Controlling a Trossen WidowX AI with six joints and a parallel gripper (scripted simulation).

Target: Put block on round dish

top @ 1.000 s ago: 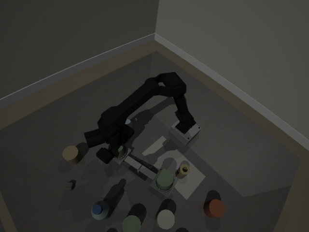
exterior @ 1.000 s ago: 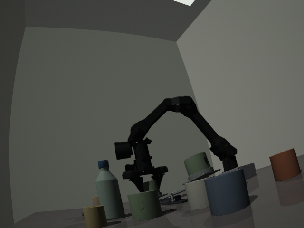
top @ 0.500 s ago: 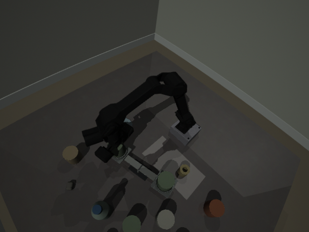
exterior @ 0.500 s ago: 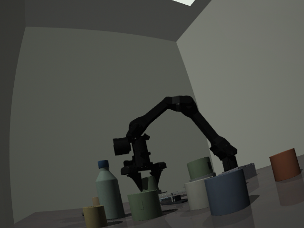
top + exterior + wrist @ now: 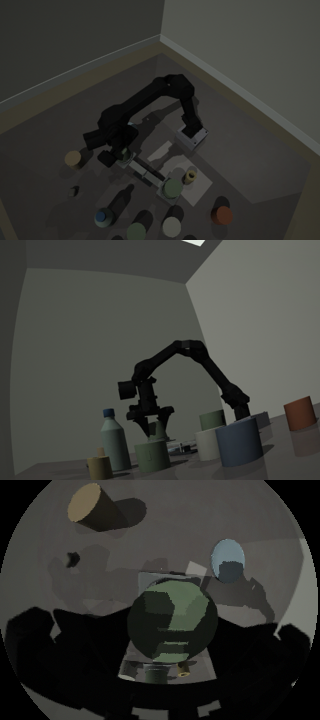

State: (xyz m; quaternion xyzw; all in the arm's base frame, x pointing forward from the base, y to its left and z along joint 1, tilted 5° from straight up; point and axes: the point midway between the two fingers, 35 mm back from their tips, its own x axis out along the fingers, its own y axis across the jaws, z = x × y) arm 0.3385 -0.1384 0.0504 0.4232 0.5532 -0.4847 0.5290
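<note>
My gripper tip is now 120 mm past the round light-blue dish, 110 mm to the left of it and 80 mm above it. Round my gripper tip: teal block 10 mm below; then balance 20 mm behind, 130 mm to the left, 50 mm below; then tan cylinder 180 mm ahead, 140 mm to the right, 50 mm below.
</note>
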